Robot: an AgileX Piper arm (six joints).
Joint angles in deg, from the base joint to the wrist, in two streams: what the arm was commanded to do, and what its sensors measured. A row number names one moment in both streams.
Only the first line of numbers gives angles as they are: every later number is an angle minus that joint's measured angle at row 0.
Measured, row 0:
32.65 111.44 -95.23 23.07 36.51 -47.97
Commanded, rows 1 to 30:
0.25 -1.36 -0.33 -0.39 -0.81 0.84
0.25 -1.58 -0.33 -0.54 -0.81 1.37
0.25 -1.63 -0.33 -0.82 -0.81 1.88
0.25 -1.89 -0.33 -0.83 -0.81 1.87
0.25 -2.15 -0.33 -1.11 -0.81 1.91
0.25 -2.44 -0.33 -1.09 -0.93 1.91
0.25 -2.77 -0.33 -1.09 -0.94 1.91
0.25 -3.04 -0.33 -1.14 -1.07 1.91
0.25 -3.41 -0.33 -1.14 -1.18 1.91
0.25 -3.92 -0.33 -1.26 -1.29 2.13
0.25 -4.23 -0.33 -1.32 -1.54 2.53
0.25 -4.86 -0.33 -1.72 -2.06 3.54
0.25 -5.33 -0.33 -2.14 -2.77 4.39
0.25 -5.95 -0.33 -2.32 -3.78 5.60
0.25 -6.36 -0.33 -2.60 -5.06 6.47
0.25 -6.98 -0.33 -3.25 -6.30 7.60
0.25 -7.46 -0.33 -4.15 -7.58 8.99
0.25 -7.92 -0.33 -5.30 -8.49 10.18
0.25 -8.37 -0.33 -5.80 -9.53 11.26
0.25 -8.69 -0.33 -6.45 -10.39 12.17
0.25 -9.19 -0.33 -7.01 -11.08 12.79
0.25 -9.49 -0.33 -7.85 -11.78 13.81
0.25 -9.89 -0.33 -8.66 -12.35 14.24
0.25 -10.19 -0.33 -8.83 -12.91 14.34
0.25 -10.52 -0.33 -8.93 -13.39 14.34
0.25 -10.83 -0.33 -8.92 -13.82 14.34
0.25 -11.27 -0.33 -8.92 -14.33 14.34
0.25 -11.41 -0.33 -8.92 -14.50 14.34
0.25 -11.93 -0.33 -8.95 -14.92 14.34
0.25 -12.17 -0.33 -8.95 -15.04 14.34
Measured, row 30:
0.33 -9.48 0.00 -8.61 -11.04 13.79
